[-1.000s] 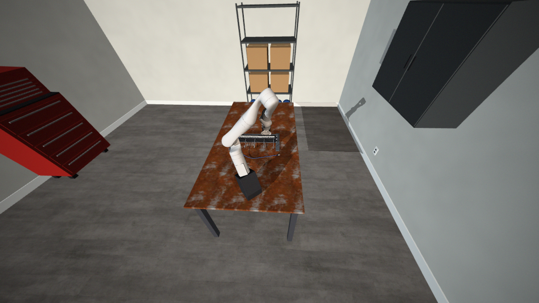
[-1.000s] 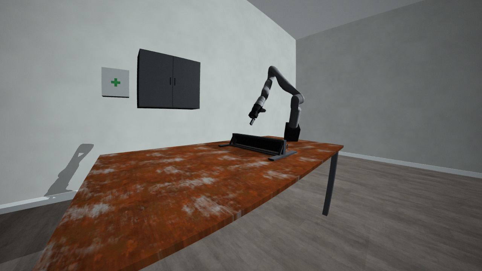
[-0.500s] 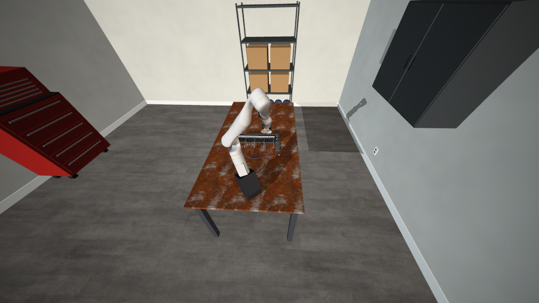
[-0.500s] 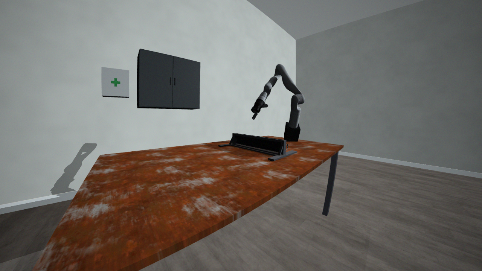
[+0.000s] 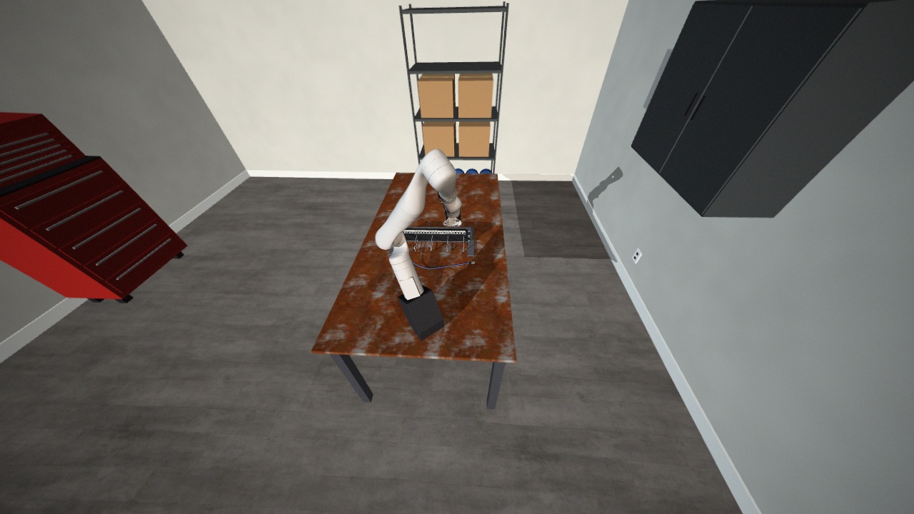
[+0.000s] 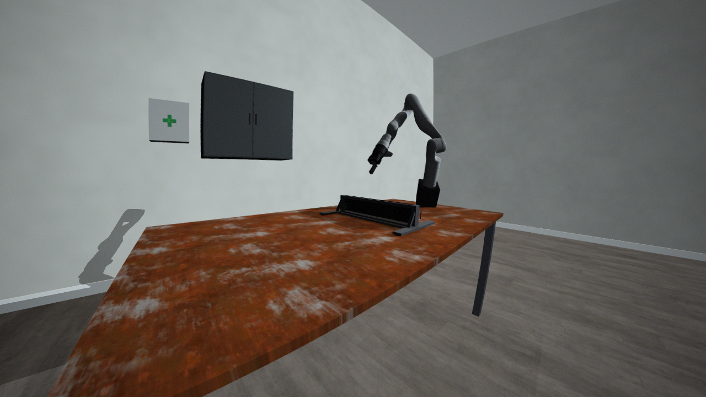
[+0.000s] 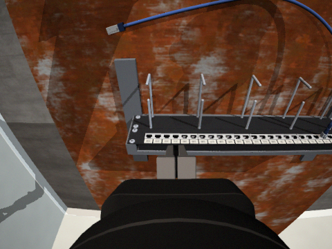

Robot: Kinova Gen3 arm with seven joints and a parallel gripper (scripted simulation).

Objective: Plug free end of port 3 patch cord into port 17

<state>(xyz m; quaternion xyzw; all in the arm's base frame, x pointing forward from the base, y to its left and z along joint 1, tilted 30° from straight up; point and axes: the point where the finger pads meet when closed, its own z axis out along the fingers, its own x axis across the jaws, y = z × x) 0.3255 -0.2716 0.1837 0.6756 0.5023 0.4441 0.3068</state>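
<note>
Right now the plug is 240 mm below my hand, 100 mm to the right of it and 70 mm behind it.
</note>
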